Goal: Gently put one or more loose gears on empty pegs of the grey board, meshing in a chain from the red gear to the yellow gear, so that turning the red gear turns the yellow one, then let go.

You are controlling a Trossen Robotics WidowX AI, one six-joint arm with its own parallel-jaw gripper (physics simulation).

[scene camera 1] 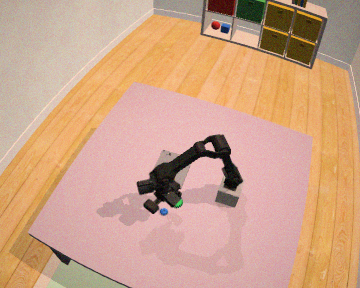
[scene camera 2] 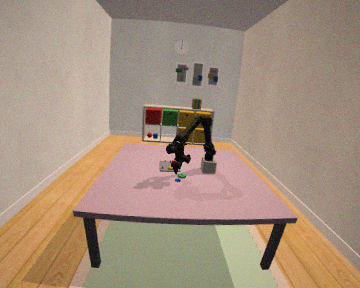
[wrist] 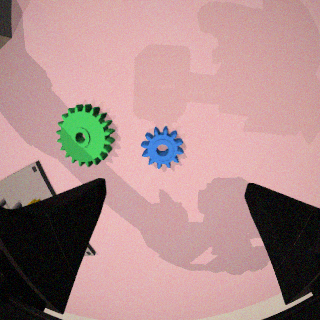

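Note:
A green gear and a smaller blue gear lie flat and apart on the table. My gripper is wide open and empty, above the table near both gears. In the wrist view the blue gear lies ahead of the gap between the fingertips, and the green gear is left of it. The grey board is partly hidden by the arm. Part of the yellow gear shows; the red gear is hidden in the wrist view.
The arm's grey base block stands on the pink table, to the right of the board. The arm arches from it over the board. A shelf unit stands beyond the table.

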